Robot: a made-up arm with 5 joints. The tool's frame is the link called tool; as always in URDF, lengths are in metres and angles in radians.
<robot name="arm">
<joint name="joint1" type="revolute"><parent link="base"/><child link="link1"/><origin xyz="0.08 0 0.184" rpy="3.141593 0 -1.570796"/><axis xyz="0 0 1"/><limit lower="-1.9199" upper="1.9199"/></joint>
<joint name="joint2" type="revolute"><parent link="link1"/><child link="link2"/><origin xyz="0.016 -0.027 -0.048" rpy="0 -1.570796 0"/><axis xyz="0 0 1"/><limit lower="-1.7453" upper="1.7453"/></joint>
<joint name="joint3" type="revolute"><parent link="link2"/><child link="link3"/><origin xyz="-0.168 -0.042 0"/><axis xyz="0 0 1"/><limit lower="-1.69" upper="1.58"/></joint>
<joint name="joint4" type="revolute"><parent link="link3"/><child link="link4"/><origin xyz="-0.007 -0.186 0" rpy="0 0 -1.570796"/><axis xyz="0 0 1"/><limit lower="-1.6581" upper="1.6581"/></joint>
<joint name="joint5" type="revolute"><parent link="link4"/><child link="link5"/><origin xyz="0.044 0 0.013" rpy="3.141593 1.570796 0"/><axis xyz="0 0 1"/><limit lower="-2.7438" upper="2.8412"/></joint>
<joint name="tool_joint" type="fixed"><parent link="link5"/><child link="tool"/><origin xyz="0 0 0" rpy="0 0 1.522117"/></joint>
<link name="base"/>
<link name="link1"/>
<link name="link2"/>
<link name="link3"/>
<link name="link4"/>
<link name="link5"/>
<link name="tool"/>
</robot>
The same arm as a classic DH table. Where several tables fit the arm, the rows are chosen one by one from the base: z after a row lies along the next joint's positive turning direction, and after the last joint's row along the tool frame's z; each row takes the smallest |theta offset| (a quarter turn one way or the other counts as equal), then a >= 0, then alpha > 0; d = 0 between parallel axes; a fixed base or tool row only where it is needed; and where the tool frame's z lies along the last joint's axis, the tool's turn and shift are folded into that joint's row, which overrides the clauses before.
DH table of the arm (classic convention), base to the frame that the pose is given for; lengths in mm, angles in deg. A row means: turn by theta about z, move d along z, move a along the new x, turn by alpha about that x. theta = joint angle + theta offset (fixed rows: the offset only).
base (fixed): a 80; alpha 180; d 0; theta0 0
joint1: a 27; alpha 90; d -232; theta0 0
joint2: a 173.2; alpha 0; d 0; theta0 -75.96
joint3: a 186.1; alpha 0; d 0; theta0 73.81
joint4: a 0; alpha 90; d -3; theta0 -87.84
joint5: a 0; alpha 0; d -44; theta0 -2.79
Joint limits (deg, base to tool): -110..110 -100..100 -96.83..90.53 -95..95 -157.21..162.79

